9 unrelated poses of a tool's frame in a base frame.
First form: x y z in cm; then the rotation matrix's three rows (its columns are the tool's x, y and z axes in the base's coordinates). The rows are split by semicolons.
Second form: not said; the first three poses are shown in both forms.
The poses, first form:
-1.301 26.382 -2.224; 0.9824 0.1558 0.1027; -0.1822 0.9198 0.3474; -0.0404 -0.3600 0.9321
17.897 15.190 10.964; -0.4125 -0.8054 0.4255; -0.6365 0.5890 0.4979; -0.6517 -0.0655 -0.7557
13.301 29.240 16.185; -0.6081 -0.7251 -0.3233; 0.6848 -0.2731 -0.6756; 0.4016 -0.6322 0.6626
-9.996 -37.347 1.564; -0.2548 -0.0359 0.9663; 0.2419 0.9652 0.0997; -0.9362 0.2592 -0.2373
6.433 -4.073 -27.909; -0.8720 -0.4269 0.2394; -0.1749 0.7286 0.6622; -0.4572 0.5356 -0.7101
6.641 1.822 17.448; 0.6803 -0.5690 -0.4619; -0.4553 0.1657 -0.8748; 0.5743 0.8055 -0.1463
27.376 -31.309 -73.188; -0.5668 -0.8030 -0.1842; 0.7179 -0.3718 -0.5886; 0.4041 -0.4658 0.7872
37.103 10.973 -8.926; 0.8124 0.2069 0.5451; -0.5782 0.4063 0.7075; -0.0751 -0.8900 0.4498
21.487 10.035 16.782; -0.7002 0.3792 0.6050; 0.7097 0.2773 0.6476; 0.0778 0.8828 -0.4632
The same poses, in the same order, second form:
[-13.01 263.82 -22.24 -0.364 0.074 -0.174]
[178.97 151.90 109.64 -1.139 2.177 0.341]
[133.01 292.40 161.85 0.061 -1.017 1.979]
[-99.96 -373.47 15.64 0.152 1.812 0.265]
[64.33 -40.73 -279.09 -0.464 2.555 0.924]
[66.41 18.22 174.48 1.463 -0.902 0.099]
[273.76 -313.09 -731.88 0.164 -0.786 2.031]
[371.03 109.73 -89.26 -1.042 0.405 -0.512]
[214.87 100.35 167.82 0.991 2.221 1.393]

